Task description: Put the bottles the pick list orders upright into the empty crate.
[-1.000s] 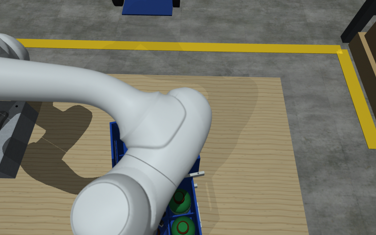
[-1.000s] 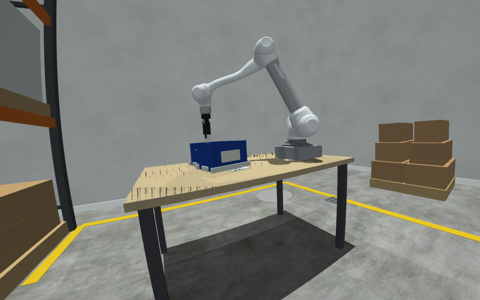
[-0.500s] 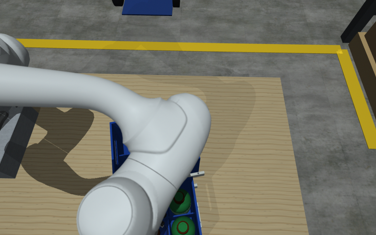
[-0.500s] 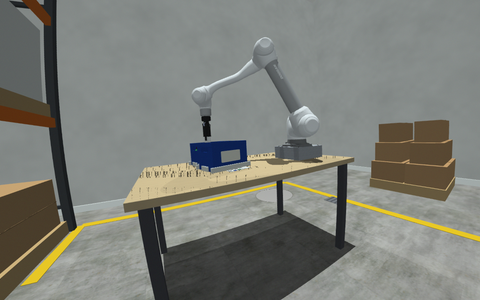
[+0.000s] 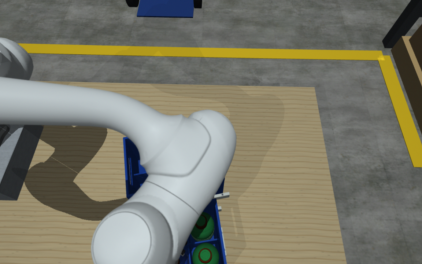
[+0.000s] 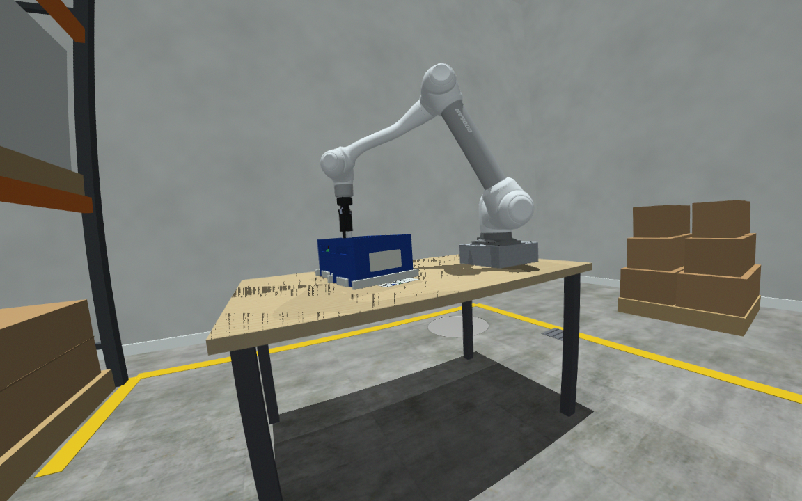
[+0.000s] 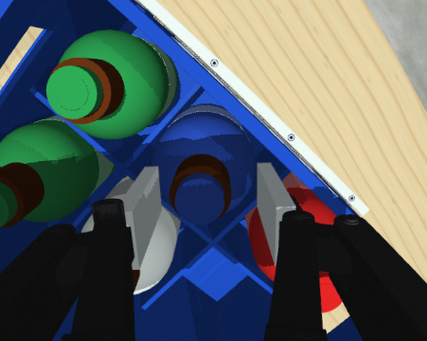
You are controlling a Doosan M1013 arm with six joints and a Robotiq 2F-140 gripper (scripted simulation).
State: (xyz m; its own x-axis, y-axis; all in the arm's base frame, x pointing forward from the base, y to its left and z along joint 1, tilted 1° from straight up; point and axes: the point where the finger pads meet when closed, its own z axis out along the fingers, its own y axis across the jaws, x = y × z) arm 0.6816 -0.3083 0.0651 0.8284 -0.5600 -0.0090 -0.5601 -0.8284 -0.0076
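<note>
Right now the blue bottle is 80 mm below my hand. From my hand the other things lie so: pick list: 70 mm behind, 400 mm to the left, 170 mm below; white bottle: 20 mm behind, 90 mm to the left, 80 mm below; red bottle: 90 mm behind, 20 mm to the right, 80 mm below.
</note>
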